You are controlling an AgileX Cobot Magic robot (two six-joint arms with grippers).
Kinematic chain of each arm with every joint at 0, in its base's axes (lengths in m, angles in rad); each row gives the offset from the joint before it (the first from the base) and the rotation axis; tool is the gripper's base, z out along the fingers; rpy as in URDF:
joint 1: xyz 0 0 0.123 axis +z
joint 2: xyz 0 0 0 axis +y
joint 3: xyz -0.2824 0 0.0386 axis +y
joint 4: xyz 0.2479 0 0.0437 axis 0.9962 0 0.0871
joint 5: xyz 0 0 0 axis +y
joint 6: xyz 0.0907 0 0.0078 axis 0.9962 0 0.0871
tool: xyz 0 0 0 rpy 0 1.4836 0
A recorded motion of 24 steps. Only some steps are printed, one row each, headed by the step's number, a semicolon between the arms.
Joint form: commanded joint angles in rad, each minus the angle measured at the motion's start. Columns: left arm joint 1, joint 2, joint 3, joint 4, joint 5, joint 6; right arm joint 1, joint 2, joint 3, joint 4, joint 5, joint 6.
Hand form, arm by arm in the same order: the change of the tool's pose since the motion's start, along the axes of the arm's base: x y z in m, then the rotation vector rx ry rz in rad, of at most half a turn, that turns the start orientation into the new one. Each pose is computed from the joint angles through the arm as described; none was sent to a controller.
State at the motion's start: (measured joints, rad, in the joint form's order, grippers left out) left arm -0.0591 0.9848 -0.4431 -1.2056 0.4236 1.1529; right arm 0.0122 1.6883 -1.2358 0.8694 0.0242 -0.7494
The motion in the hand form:
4: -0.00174 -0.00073 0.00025 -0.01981 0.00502 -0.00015; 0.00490 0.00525 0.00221 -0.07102 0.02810 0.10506
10: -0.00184 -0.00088 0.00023 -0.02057 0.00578 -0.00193; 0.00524 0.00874 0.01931 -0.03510 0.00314 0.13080
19: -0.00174 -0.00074 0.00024 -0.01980 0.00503 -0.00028; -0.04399 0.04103 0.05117 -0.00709 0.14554 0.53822
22: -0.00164 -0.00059 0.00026 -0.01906 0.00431 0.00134; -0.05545 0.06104 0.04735 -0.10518 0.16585 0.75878
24: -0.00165 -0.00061 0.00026 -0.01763 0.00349 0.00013; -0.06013 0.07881 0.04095 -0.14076 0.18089 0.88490
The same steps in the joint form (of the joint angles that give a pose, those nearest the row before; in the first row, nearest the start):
4: 0.0013 -0.0068 0.0041 -0.0116 0.0118 -0.0064; -0.0035 0.0175 -0.0432 0.0073 0.0946 -0.1114
10: 0.0014 -0.0068 0.0040 -0.0117 0.0139 -0.0062; -0.0035 0.0053 -0.0880 0.0114 0.1445 -0.0877
19: 0.0013 -0.0068 0.0041 -0.0117 0.0119 -0.0062; 0.0006 -0.1232 -0.1022 0.0114 0.6362 -0.1578
22: 0.0014 -0.0068 0.0041 -0.0117 0.0100 -0.0062; 0.0359 -0.1235 -0.1021 0.0285 0.7758 -0.3256
24: 0.0013 -0.0068 0.0041 -0.0116 0.0101 -0.0042; 0.0789 -0.1088 -0.1022 0.0353 0.8369 -0.3958

